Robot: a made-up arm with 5 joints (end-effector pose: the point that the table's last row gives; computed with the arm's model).
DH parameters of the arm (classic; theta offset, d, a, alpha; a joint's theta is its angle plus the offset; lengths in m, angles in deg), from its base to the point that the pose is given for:
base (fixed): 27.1 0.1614 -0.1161 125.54
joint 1: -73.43 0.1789 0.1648 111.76
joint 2: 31.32 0 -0.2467 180
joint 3: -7.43 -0.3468 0.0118 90
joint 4: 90 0.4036 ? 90
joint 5: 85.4 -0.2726 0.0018 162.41
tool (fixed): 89.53 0.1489 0 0
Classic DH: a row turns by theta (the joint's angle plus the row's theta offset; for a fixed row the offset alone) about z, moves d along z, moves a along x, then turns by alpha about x.
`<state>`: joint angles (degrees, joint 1 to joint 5).
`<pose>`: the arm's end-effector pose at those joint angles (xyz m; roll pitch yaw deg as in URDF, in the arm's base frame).
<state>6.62 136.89 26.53 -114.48 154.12</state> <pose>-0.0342 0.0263 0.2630 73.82 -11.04 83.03</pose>
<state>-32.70 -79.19 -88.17 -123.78 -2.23</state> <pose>-0.0430 -0.8646 -0.1948 -167.26 13.44 -157.50</pose>
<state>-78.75 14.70 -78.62 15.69 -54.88</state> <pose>-0.3480 0.3741 0.5561 98.32 59.52 -101.62</pose>
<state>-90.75 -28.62 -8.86 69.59 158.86</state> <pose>0.3547 -0.5799 0.7378 -10.60 18.42 -117.88</pose>
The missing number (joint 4, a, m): 0.1003
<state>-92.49 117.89 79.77 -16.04 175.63</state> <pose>-0.0987 0.1526 0.3456 -2.14 -71.68 -82.02</pose>
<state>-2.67 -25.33 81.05 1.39 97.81</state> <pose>-0.3053 -0.4900 -0.3940 -169.44 56.52 100.14</pose>
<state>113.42 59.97 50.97 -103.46 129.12</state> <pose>0.0132 -0.2946 -0.0865 -81.52 39.46 172.40</pose>
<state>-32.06 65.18 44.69 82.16 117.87</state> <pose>-0.5672 -0.3665 0.6247 57.80 3.19 -58.60</pose>
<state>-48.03 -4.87 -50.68 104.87 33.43</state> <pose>-0.2730 -0.4712 0.9026 -22.02 -40.61 63.40</pose>
